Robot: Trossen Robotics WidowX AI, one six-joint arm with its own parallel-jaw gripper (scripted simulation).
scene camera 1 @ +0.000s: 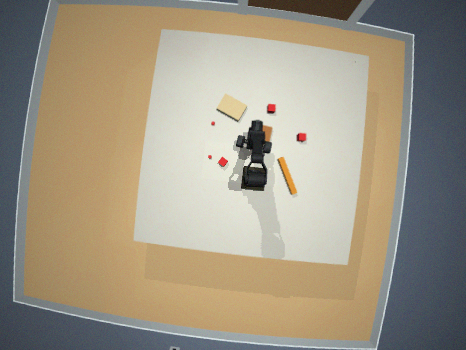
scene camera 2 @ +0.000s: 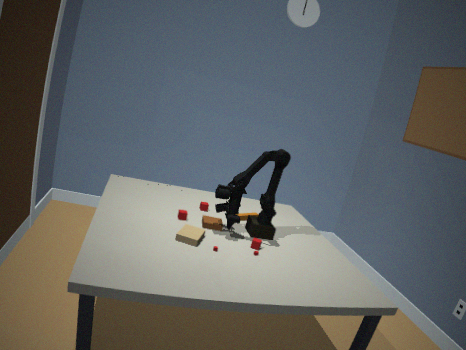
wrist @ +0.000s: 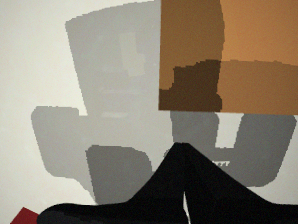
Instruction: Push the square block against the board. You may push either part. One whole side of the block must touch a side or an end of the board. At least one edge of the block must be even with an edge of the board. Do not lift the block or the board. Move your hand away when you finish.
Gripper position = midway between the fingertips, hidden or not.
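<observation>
A square brown block [wrist: 208, 63] is there for me to see, and so is my gripper [wrist: 180, 149], which holds nothing and is shut.
</observation>
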